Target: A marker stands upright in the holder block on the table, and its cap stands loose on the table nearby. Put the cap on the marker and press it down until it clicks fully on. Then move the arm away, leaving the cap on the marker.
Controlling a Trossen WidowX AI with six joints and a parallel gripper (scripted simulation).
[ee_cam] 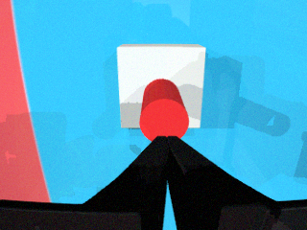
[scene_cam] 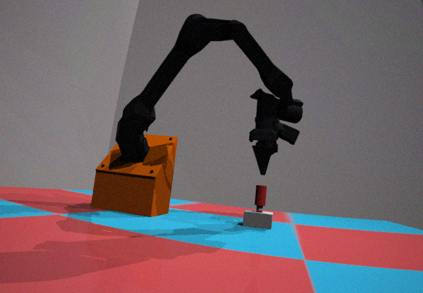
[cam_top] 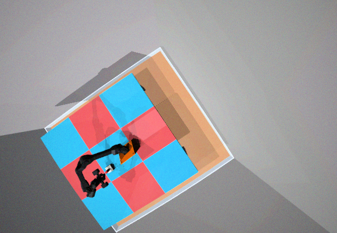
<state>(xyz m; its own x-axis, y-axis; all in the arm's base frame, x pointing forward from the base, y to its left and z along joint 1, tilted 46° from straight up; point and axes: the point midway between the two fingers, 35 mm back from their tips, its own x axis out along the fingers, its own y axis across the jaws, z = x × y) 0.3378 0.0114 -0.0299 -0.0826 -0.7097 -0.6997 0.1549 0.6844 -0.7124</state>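
The red cap lies 5 cm below my gripper tip. Also, from my gripper tip: white holder block 11 cm below.
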